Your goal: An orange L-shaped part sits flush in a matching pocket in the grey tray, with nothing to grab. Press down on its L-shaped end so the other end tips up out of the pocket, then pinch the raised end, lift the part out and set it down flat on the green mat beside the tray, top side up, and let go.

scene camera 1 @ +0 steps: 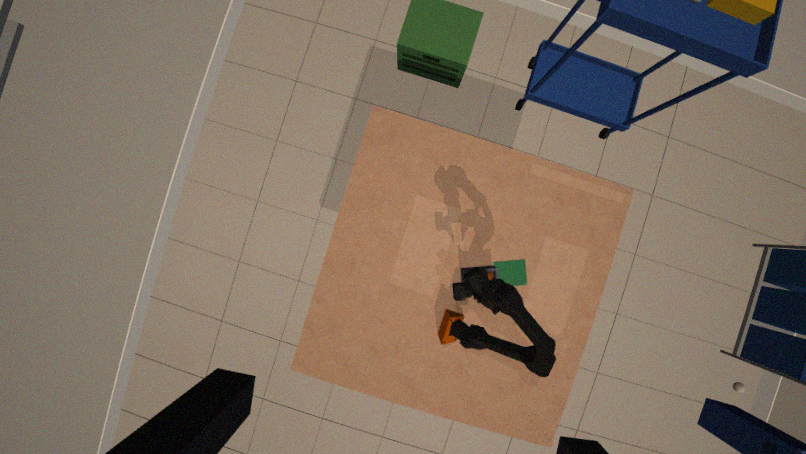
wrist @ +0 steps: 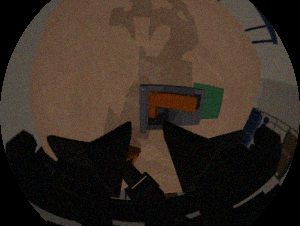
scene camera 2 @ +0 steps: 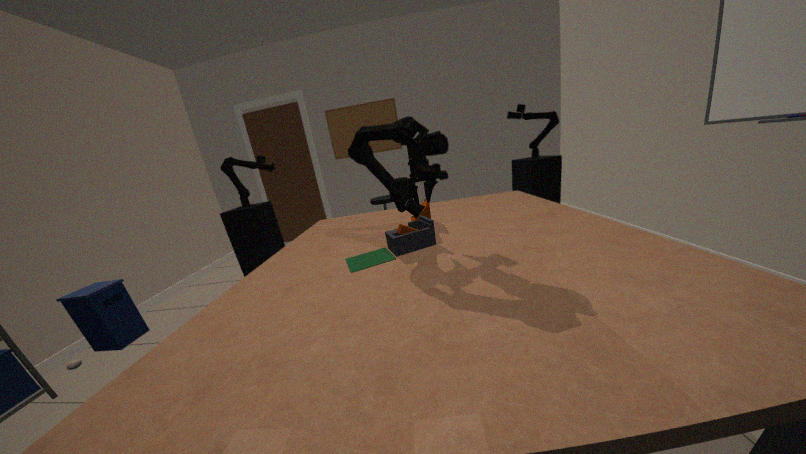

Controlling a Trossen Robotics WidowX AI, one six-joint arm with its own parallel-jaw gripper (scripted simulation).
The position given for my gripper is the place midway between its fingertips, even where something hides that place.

I see my gripper (scene camera 2: pixel 423 204) and an orange L-shaped part (wrist: pixel 187 102).
My gripper is seen too in the wrist view (wrist: pixel 147 124).
